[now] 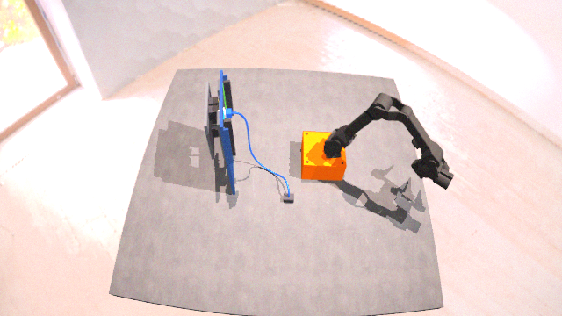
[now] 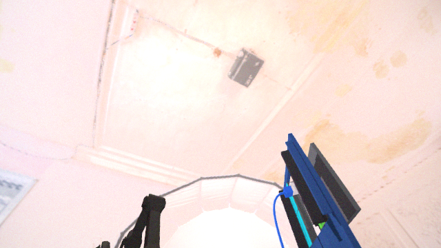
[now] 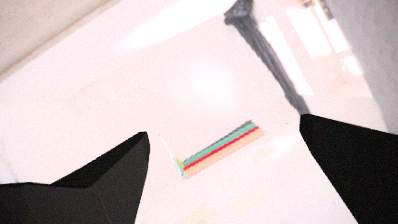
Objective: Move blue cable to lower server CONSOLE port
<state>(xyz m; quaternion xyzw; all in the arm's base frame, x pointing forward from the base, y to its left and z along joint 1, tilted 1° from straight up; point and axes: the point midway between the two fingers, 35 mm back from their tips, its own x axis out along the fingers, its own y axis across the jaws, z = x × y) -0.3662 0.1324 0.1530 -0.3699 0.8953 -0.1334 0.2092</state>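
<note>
My gripper tip is 810 mm short of the cable plug, 120 mm to the left of it and 110 mm below it. Round my gripper tip: black block: 580 mm ahead, 230 mm below, 40 mm to the left.
</note>
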